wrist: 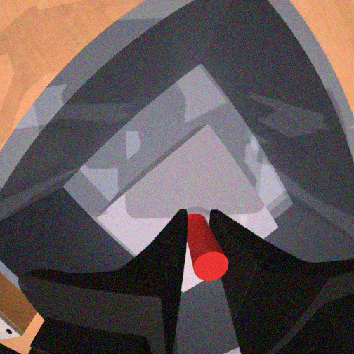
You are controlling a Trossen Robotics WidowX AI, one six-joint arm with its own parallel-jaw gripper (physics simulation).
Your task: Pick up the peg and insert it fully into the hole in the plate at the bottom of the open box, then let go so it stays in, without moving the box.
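A red peg (204, 245) is held between the two black fingers of my gripper (197, 215), which is shut on it. The peg's near end faces the camera and its far end points down toward the plate. The pale plate (192, 175) lies at the bottom of the open dark grey box (165, 42). Part of the hole's rim (200, 209) shows just beyond the fingertips, at the peg's far end. The rest of the hole is hidden by the peg and fingers, so I cannot tell whether the peg's tip is in it.
The box's walls rise around the plate, and its light grey rim (90, 65) shows at the upper left. A wooden tabletop (45, 30) lies outside the box. Part of a brown and white object (17, 305) shows at the lower left edge.
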